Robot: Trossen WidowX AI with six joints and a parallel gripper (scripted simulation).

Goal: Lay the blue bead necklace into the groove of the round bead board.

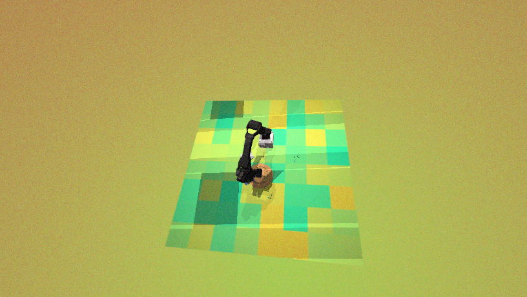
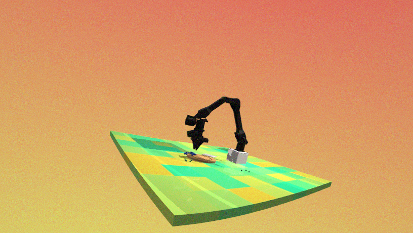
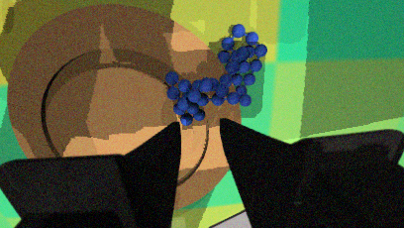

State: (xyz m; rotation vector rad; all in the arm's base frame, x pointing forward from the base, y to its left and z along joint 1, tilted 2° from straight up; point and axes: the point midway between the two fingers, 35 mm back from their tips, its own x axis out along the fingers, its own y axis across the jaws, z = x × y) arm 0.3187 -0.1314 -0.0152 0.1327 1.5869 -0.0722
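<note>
Right now the round bead board is 7 cm to the left of my gripper tip, 4 cm below it and 1 cm behind it. Also, from my gripper tip: flat grey piece (19 cm behind, 5 cm below, 4 cm to the right).
</note>
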